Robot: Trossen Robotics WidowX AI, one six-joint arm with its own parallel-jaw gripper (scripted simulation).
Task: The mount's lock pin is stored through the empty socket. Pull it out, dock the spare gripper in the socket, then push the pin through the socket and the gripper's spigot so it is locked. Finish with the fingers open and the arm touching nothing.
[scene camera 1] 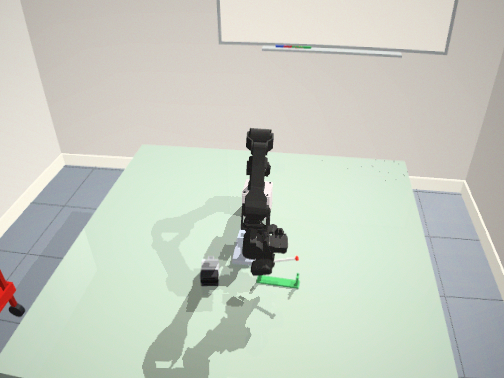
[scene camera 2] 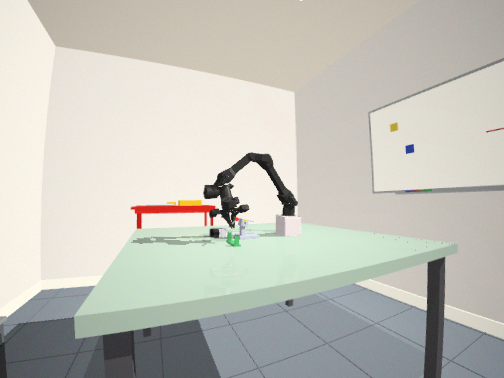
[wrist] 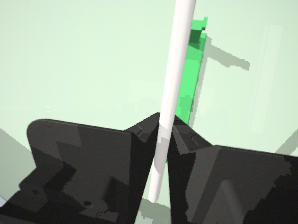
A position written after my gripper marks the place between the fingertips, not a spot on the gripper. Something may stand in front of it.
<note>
My gripper [scene camera 1: 273, 265] carries a lock pin. Also in view: a green rack [wrist: 194, 56].
My gripper also shows in the wrist view [wrist: 165, 119].
</note>
